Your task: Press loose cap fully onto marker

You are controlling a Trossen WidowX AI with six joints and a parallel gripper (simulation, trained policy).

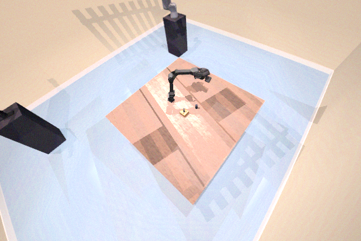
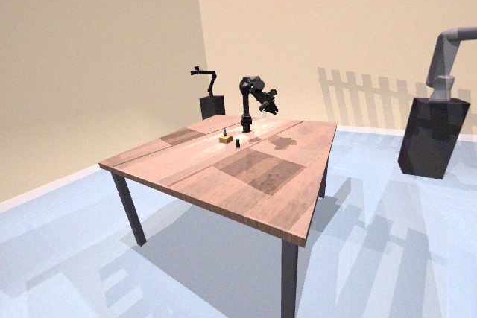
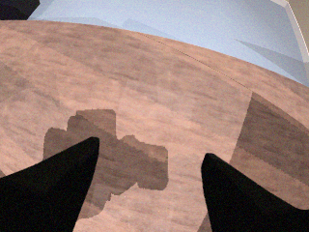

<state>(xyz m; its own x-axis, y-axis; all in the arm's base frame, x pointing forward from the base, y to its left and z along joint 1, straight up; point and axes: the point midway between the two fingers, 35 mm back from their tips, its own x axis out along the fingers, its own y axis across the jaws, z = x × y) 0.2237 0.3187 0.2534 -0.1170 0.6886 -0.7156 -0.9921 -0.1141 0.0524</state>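
Right now my gripper tip is 250 mm to the left of the dark blue cap, 200 mm above it and 80 mm short of it. The rest, counted from my gripper tip: orange holder block: 390 mm to the right, 210 mm below, 20 mm ahead; then marker: 390 mm to the right, 150 mm below, 20 mm ahead.
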